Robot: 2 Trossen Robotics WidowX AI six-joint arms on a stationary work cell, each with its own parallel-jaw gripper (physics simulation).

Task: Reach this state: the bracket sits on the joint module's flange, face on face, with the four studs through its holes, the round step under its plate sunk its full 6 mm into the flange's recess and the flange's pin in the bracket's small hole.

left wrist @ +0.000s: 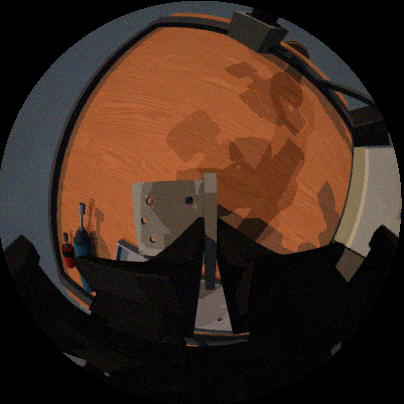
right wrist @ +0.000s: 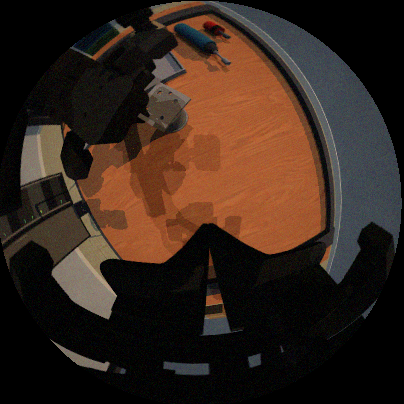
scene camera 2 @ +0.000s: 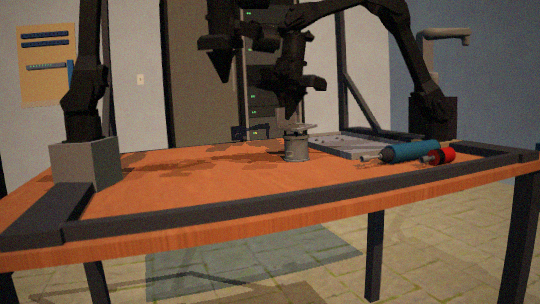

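Seen in the pictures: left gripper, between the fingertips: (left wrist: 207,222) (right wrist: 145,117) (scene camera 2: 285,118); right gripper, between the fingertips: (right wrist: 207,228) (scene camera 2: 225,83); left arm's base, origin of its link: (scene camera 2: 436,139); right arm's base, origin of its link: (scene camera 2: 84,140).
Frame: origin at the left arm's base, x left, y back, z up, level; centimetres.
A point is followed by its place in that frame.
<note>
The grey L-shaped bracket (scene camera 2: 301,127) {x -7.4, y -38.9, z 5.8 cm} (left wrist: 172,212) {x -10.4, y -39.4, z 5.9 cm} (right wrist: 167,106) {x -9.6, y -39.8, z 5.9 cm} is over the joint module (scene camera 2: 296,149) {x -8.2, y -40.0, z 0.7 cm} (right wrist: 181,122) {x -9.6, y -41.4, z -0.3 cm}, its holed plate roughly level and its other leaf upright. In scene camera 2 a narrow gap with dark studs shows between plate and flange, so the faces are apart. Whether stud tips are inside the holes, and where the pin and round step are, I cannot tell. The module is hidden beneath the plate in the left wrist view. My left gripper (scene camera 2: 288,115) {x -13.2, y -40.0, z 7.6 cm} (left wrist: 207,222) {x -13.2, y -40.0, z 7.6 cm} is shut on the bracket's upright leaf. My right gripper (scene camera 2: 225,81) {x -11.0, y -55.3, z 16.6 cm} (right wrist: 207,228) {x -11.0, y -55.3, z 16.6 cm} is shut, empty, high above the table.
A grey tray (scene camera 2: 327,151) {x -13.6, y -27.7, z -1.9 cm} lies right of the module in scene camera 2. A blue-handled tool (scene camera 2: 412,151) {x 9.0, y -20.2, z 0.2 cm} (left wrist: 83,245) {x 5.4, y -25.4, z 0.8 cm} (right wrist: 195,37) {x 5.9, y -21.5, z 1.5 cm} and a red-handled tool (scene camera 2: 442,156) {x 15.8, y -18.4, z -0.2 cm} (left wrist: 68,255) {x 12.7, y -18.0, z 0.3 cm} (right wrist: 214,27) {x 13.3, y -18.6, z 0.9 cm} lie farther right there. A dark raised rail (scene camera 2: 280,197) {x 20.3, y -58.4, z -0.3 cm} runs along the table's front edge.
</note>
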